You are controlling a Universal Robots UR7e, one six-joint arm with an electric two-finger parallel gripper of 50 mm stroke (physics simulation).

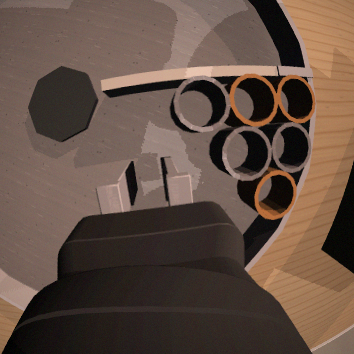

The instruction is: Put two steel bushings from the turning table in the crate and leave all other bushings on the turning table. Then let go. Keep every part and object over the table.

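Places are measured from the arm's base along level axes (x right, y down, z ahead), in metres.
Pixels of known places: gripper, fingertip midpoint: (pixel 148 173).
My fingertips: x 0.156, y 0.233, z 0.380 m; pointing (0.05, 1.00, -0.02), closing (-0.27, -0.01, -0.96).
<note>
For each thing: its top centre in the pictures, then the offset to it from my fingertips. "*": a spot on its surface instead. Level surfaces: height alone.
- turning table at its top centre: (pixel 59 102) dx +0.082, dy +0.010, dz +0.047 m
- pale bar at a spot on its surface: (pixel 150 77) * dx +0.062, dy -0.014, dz -0.028 m
- dark eight-sided hub at its top centre: (pixel 59 102) dx +0.082, dy +0.010, dz +0.047 m
- Wooden table top at its surface level: dy +0.071 m
The turning table (pixel 115 30) is a grey disc with a pale rim. Three grey steel bushings stand upright at its right side: one (pixel 176 105) by the pale bar, a second (pixel 246 178) below and right of it, and a third (pixel 309 148) near the rim. Three orange bushings stand among them: one (pixel 254 123) and another (pixel 313 100) along the bar, and one (pixel 272 217) at the lower end of the group. My gripper (pixel 148 173) is partly open with nothing between its fingers, left of the bushings, over the disc. The crate cannot be made out.
A pale bar (pixel 150 77) runs across the disc above the bushings, to the rim. A dark eight-sided hub (pixel 62 104) stands at the left. Wooden table top (pixel 327 125) shows at the right, with a black shape (pixel 344 235) at the right edge.
</note>
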